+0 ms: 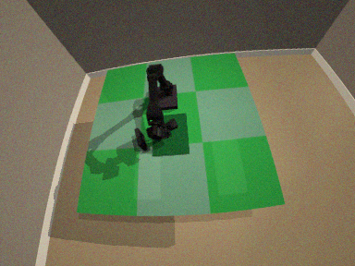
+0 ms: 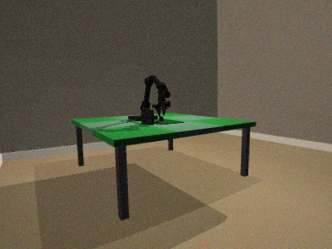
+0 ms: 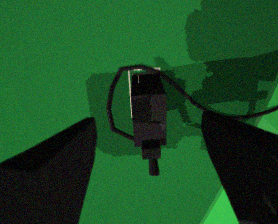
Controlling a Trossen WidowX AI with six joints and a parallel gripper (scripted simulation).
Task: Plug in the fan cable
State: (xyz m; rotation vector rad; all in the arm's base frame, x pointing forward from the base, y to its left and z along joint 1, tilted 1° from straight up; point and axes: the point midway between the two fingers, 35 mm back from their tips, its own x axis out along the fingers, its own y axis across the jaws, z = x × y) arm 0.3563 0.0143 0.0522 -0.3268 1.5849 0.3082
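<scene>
Right now the fan plug is 30 mm below my gripper tip. The rest, counted from my gripper tip: black fan 40 mm ahead, 140 mm to the right; then dark green board 20 mm behind, 30 mm to the left, 70 mm below.
</scene>
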